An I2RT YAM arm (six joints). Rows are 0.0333 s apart.
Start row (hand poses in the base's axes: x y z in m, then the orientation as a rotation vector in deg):
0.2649 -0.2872 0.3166 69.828 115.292 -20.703
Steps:
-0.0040 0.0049 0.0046 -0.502 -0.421 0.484
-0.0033 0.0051 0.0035 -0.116 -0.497 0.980
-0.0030 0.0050 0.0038 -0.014 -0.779 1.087
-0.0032 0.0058 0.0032 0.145 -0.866 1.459
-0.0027 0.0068 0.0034 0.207 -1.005 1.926
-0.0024 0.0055 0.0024 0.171 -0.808 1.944
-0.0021 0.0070 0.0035 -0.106 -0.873 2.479
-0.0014 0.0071 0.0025 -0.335 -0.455 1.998
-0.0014 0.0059 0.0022 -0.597 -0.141 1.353
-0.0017 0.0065 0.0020 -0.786 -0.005 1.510
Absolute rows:
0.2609 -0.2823 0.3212 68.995 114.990 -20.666
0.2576 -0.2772 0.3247 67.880 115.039 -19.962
0.2546 -0.2722 0.3285 66.704 114.932 -18.924
0.2514 -0.2664 0.3317 65.235 114.988 -17.494
0.2487 -0.2596 0.3351 63.309 115.157 -15.686
0.2463 -0.2541 0.3375 61.351 115.463 -14.030
0.2442 -0.2471 0.3410 58.660 115.842 -12.336
0.2428 -0.2400 0.3435 56.353 116.260 -11.359
0.2414 -0.2341 0.3457 54.574 116.571 -11.155
0.2397 -0.2276 0.3477 52.525 117.004 -11.124

